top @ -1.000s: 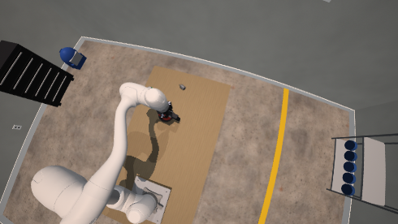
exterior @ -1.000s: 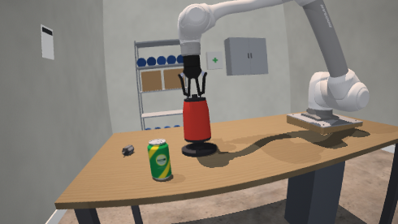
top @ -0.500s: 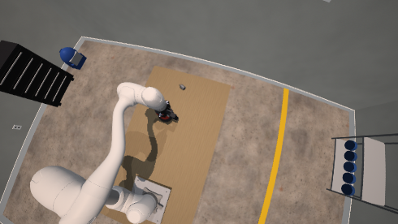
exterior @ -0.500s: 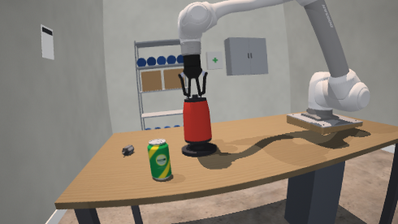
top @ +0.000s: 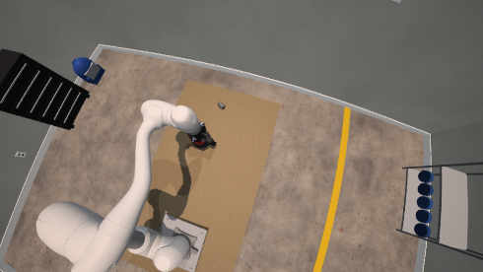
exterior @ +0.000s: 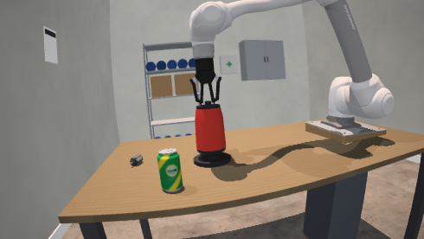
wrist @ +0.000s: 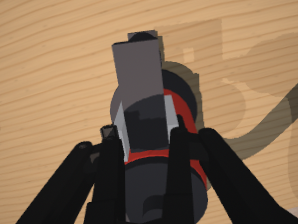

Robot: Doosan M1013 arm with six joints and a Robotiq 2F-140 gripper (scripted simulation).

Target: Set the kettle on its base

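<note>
The red kettle is 30 mm to the left of my hand and 50 mm below it. Also, from my hand: yellow can (160 mm ahead, 290 mm to the left, 130 mm below); then small dark object (330 mm ahead, 30 mm to the left, 180 mm below); then round black base (70 mm to the left, 180 mm below).
</note>
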